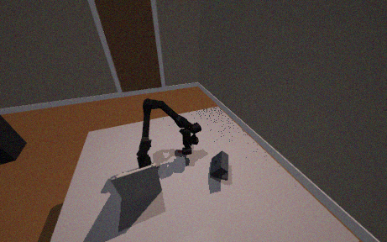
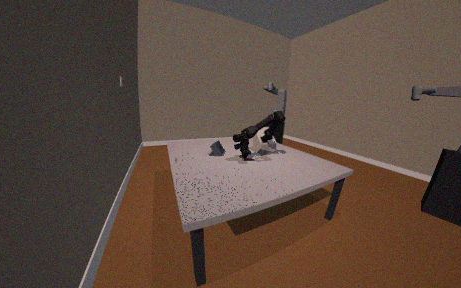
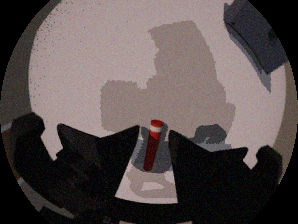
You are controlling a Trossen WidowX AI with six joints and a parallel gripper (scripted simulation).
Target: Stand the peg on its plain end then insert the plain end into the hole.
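My gripper tip is now 1 cm past the red peg. From my gripper tip the other things lie so: sloped panel 23 cm to the right, 12 cm ahead, 4 cm above.
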